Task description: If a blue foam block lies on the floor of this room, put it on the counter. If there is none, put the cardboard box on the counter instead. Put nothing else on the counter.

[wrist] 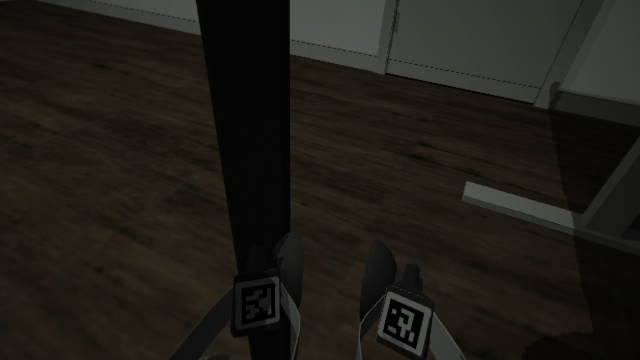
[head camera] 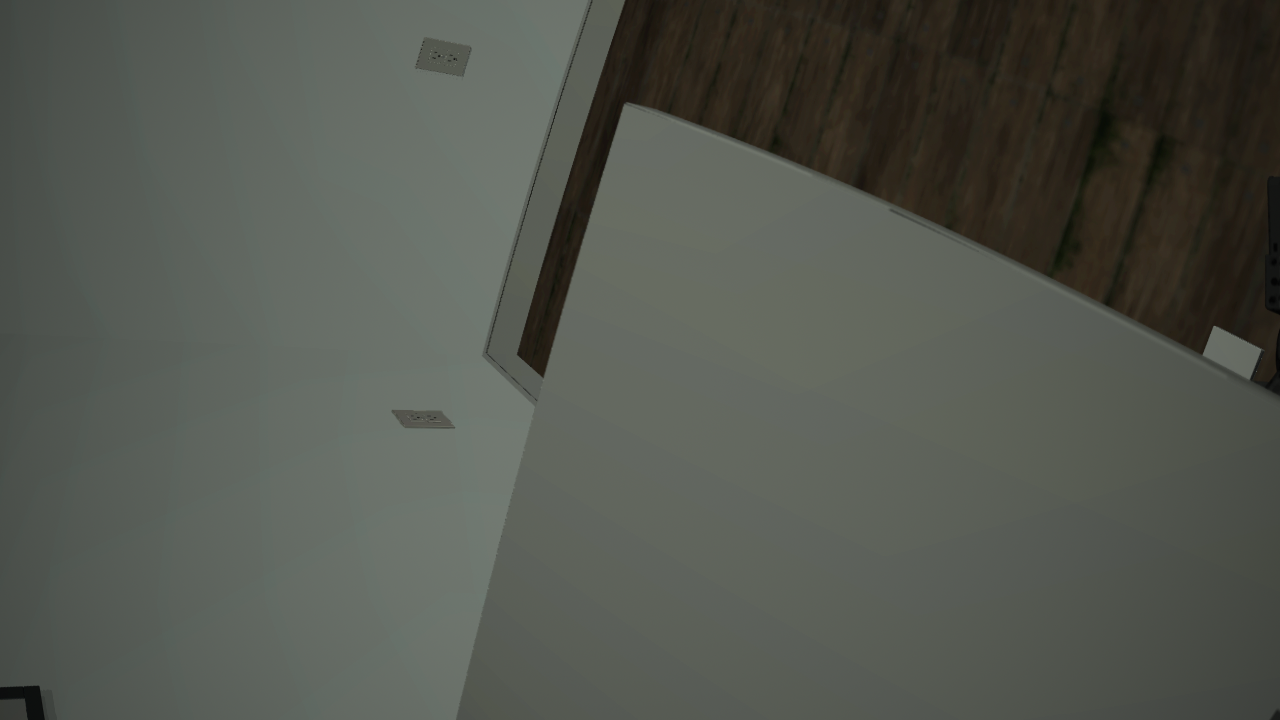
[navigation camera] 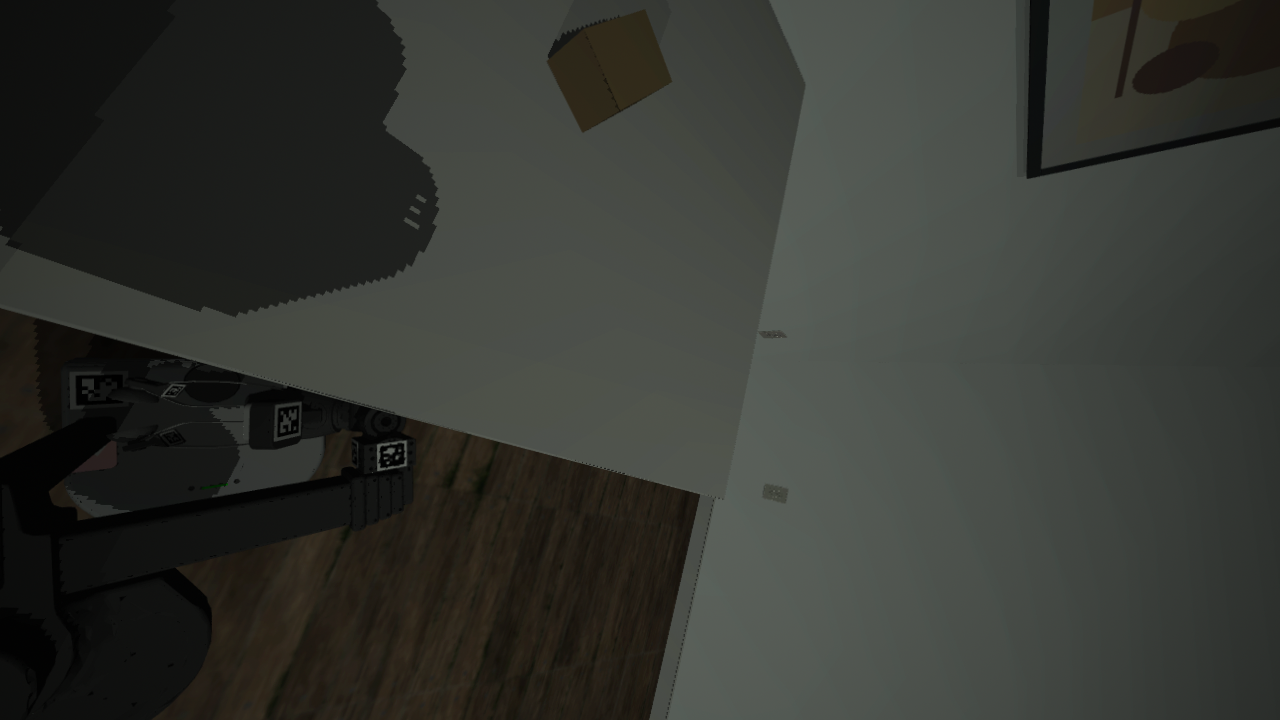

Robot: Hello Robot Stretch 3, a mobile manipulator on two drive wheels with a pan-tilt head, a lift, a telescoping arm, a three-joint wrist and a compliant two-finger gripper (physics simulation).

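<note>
A small brown cardboard box [navigation camera: 610, 71] rests on a broad pale top [head camera: 805, 402] [navigation camera: 581, 268], towards the upper middle of the navigation view. Whether this top is the counter I cannot tell. No blue foam block shows in these views. My gripper [wrist: 333, 261] [navigation camera: 138, 417] is open, its two fingers apart with floor visible between them. In the navigation view it is folded back beside the top's edge, over my base and away from the box.
A wooden floor [head camera: 939, 98] [navigation camera: 537, 573] [wrist: 125, 165] lies beside the top. Walls with outlets [head camera: 443, 57] [navigation camera: 775, 493] stand behind it. The wrist view shows my dark mast [wrist: 255, 125], a door [wrist: 475, 45] and a white foot bar [wrist: 520, 205] on the right.
</note>
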